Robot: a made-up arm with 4 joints. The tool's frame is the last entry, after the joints.
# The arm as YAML. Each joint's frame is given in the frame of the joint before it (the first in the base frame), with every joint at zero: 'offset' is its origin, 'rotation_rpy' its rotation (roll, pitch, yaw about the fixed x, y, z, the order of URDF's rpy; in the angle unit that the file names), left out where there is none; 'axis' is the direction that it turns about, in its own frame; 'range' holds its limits. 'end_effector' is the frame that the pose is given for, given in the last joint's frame.
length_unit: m
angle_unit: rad
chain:
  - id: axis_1
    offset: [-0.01, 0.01, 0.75]
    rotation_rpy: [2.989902, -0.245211, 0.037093]
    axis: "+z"
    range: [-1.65, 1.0]
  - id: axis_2
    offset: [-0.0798, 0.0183, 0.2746]
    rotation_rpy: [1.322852, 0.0, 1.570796]
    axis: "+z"
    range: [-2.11, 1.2]
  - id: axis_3
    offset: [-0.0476, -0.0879, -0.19]
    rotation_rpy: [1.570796, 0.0, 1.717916]
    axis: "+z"
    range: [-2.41, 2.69]
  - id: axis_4
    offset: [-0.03, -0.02, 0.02]
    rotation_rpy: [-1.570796, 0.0, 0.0]
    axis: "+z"
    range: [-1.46, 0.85]
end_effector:
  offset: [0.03, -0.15, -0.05]
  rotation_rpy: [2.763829, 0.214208, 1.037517]
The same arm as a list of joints. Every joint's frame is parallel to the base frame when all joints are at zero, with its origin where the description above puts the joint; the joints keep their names.
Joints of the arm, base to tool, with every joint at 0 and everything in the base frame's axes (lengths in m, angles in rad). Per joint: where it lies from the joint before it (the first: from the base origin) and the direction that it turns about. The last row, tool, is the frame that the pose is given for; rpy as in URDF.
axis_1: axis 0.245412 -0.142107 -0.958947 origin -0.01 0.01 0.75
axis_2: axis 1 0 0 origin -0.01 -0.06 -0.28
axis_3: axis 0 -1 0 origin -0.19 0.06 0.08
axis_4: axis 1 0 0 origin -0.02 -0.02 0.03
tool: origin -0.05 -0.15 -0.03 rpy -1.8237 0.5198 1.8182
Joint limits (rad, base to tool): -1.65..1 -2.11..1.2 -2.41..2.69 -1.46..0.85

